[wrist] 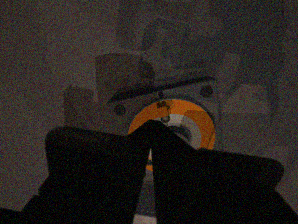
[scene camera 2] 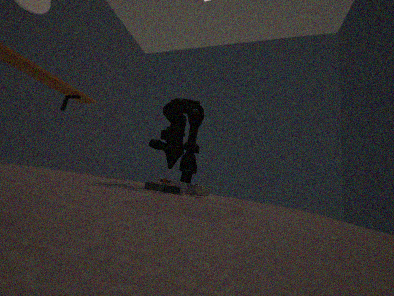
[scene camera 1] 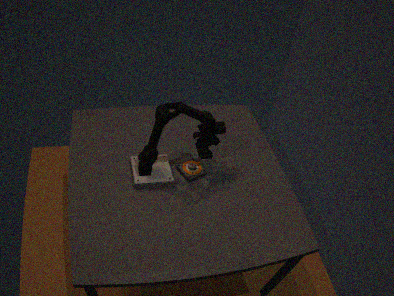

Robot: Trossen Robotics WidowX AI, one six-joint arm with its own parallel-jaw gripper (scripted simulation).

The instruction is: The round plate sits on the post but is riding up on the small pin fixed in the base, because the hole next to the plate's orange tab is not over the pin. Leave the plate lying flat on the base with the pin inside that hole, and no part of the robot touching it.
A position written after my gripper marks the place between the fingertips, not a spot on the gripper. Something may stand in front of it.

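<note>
My gripper (scene camera 2: 169, 168), shut, holding nothing. Wrist view: gripper again (wrist: 153, 125), a round plate (wrist: 186, 114), a base (wrist: 203, 91).
</note>
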